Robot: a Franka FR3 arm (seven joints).
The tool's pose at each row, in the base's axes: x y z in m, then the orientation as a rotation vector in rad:
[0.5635, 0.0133, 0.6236, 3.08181, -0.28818, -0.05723]
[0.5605, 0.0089, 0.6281, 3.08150, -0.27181, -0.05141]
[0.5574, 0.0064, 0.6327, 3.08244, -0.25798, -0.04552]
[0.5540, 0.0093, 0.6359, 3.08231, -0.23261, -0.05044]
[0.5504, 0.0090, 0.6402, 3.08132, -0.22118, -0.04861]
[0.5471, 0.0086, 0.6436, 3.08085, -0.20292, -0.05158]
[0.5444, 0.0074, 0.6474, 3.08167, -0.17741, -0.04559]
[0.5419, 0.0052, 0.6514, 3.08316, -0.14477, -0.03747]
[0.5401, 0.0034, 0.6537, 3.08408, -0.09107, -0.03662]
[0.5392, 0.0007, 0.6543, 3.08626, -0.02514, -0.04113]
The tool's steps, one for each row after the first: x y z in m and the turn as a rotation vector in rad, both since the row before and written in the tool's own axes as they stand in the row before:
[-0.0023, 0.0051, -0.0042, -0.00171, 0.00416, -0.01039]
[-0.0027, 0.0032, -0.0044, -0.00013, 0.00404, -0.00886]
[-0.0039, -0.0021, -0.0032, -0.00253, -0.00261, -0.01638]
[-0.0036, 0.0011, -0.0041, -0.00187, 0.00149, -0.00726]
[-0.0033, 0.0010, -0.0033, -0.00197, -0.00150, -0.01179]
[-0.0026, 0.0018, -0.0036, -0.00084, 0.00438, -0.01639]
[-0.0023, 0.0027, -0.0038, -0.00030, 0.00586, -0.02100]
[-0.0017, 0.0021, -0.0022, -0.00150, 0.00156, -0.03474]
[-0.0008, 0.0028, -0.0004, 0.00042, -0.00174, -0.04280]

